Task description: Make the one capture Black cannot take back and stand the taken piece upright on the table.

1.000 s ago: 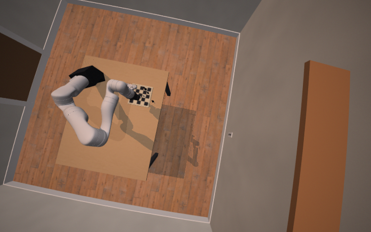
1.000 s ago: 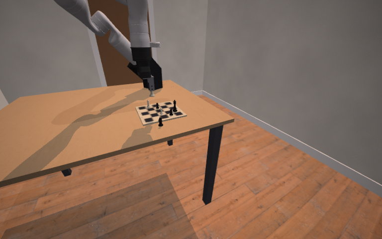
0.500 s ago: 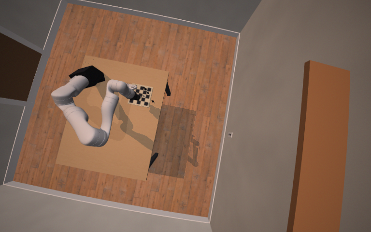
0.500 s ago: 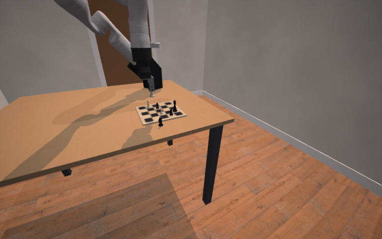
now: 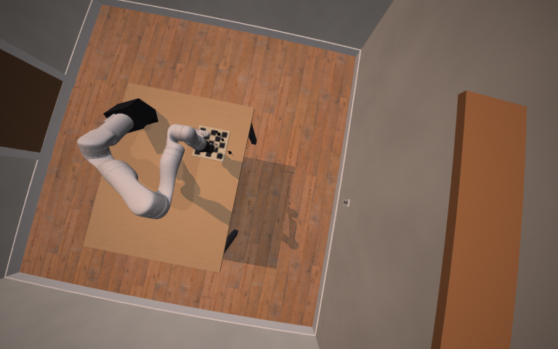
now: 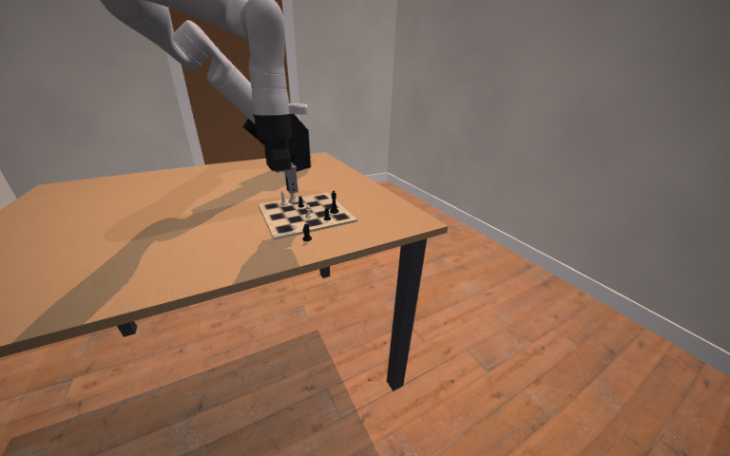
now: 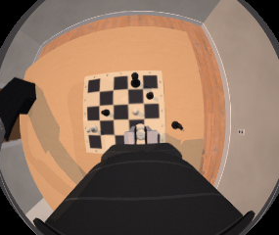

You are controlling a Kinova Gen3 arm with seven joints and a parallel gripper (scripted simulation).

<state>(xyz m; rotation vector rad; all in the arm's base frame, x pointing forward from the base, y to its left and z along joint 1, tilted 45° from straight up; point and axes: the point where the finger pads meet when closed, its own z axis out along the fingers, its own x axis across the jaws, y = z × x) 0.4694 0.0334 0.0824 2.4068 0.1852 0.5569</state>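
My hand is 100 mm above the chessboard, 50 mm past it and 40 mm to the right of it. Also, from my hand: black piece (90 mm below, 90 mm ahead); tall white piece (10 mm below).
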